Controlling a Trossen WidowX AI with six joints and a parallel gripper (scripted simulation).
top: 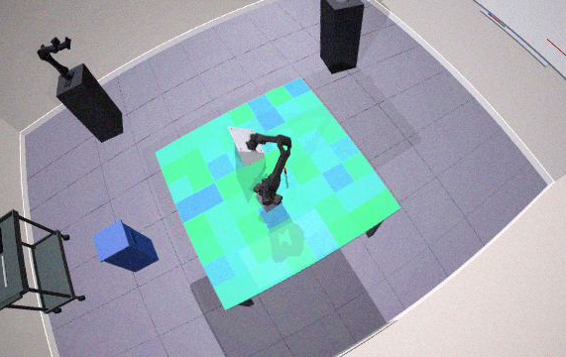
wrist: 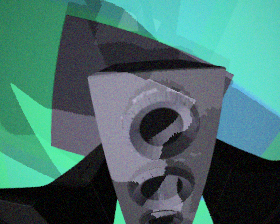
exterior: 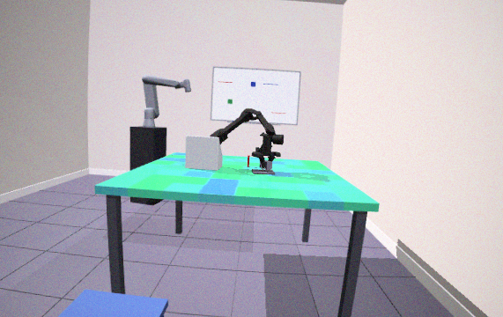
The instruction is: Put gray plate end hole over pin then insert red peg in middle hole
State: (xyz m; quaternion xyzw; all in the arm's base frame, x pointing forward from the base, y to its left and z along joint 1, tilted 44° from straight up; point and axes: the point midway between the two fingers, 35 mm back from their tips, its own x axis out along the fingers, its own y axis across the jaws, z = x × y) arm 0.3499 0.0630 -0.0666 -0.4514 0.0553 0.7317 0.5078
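My gripper tip is now 160 mm to the right of the red peg, 150 mm past it and 10 mm below it. Also, from my gripper tip: gray plate 30 mm above.
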